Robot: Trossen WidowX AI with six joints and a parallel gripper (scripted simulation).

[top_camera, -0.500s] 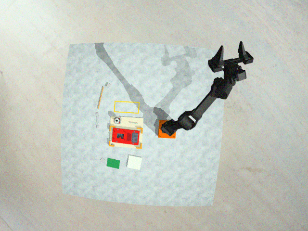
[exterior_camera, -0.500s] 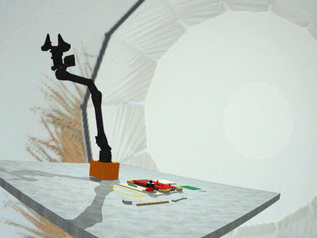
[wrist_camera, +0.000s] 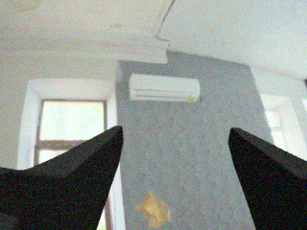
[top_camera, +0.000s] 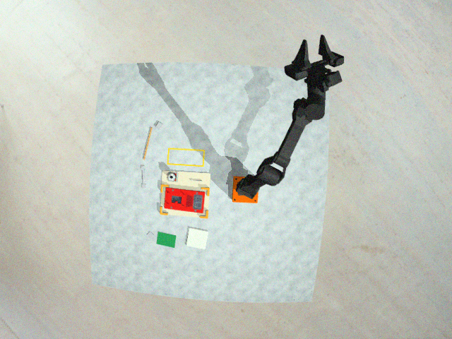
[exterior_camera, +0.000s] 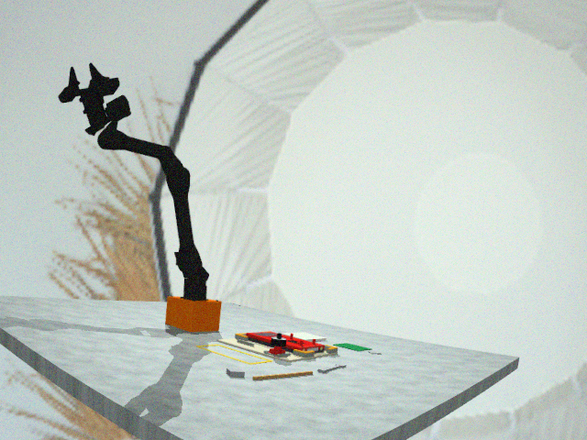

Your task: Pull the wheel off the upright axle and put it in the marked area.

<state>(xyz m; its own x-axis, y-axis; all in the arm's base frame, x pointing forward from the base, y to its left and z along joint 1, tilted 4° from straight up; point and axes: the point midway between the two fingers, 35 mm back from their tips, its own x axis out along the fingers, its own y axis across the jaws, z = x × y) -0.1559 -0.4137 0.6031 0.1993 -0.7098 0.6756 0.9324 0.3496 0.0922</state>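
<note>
Right now my gripper tip is 670 mm above the wheel, 540 mm short of it and 350 mm to the right of it. From my gripper tip the other things lie so: white tile 700 mm below, 680 mm to the left, 450 mm ahead; thin wooden stick 700 mm below, 660 mm ahead, 170 mm to the left; black upright axle 670 mm below, 540 mm ahead, 350 mm to the left.
</note>
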